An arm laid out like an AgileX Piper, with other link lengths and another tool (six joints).
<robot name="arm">
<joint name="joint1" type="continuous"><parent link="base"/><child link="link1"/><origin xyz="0 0 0.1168"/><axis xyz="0 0 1"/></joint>
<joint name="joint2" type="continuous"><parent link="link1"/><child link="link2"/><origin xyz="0 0 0"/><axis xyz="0 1 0"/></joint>
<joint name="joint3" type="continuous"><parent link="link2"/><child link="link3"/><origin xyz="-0.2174 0 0.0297"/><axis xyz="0 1 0"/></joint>
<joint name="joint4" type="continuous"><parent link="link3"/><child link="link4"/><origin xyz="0.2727 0 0.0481"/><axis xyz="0.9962 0 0.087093"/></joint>
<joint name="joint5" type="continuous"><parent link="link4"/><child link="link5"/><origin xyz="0 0 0"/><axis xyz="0 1 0"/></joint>
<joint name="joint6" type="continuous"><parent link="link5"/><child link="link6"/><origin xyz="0.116 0 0.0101"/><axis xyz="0.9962 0 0.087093"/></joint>
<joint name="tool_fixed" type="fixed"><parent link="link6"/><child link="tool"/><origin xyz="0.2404 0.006 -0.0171" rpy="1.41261 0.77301 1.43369"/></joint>
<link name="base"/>
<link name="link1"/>
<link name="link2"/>
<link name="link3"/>
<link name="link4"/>
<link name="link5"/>
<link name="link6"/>
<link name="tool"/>
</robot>
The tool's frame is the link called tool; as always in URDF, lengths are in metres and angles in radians. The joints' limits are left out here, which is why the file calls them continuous.
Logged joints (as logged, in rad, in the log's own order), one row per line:
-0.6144 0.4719 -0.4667 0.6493 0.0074 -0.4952
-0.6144 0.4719 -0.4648 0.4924 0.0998 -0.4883
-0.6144 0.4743 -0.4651 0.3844 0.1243 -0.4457
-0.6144 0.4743 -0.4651 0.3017 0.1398 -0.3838
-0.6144 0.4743 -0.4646 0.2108 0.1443 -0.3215
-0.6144 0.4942 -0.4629 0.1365 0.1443 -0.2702
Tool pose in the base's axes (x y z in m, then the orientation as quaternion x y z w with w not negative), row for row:
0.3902 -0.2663 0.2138 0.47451 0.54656 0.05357 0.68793
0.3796 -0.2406 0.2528 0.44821 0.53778 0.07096 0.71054
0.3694 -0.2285 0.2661 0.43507 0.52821 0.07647 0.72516
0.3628 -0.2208 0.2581 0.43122 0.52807 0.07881 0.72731
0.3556 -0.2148 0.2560 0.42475 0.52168 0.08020 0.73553
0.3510 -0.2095 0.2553 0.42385 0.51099 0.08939 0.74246
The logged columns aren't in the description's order. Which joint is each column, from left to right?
Columns, left to right: joint1, joint4, joint6, joint2, joint5, joint3.
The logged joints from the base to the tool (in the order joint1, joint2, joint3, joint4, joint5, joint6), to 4 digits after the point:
-0.6144 0.6493 -0.4952 0.4719 0.0074 -0.4667
-0.6144 0.4924 -0.4883 0.4719 0.0998 -0.4648
-0.6144 0.3844 -0.4457 0.4743 0.1243 -0.4651
-0.6144 0.3017 -0.3838 0.4743 0.1398 -0.4651
-0.6144 0.2108 -0.3215 0.4743 0.1443 -0.4646
-0.6144 0.1365 -0.2702 0.4942 0.1443 -0.4629

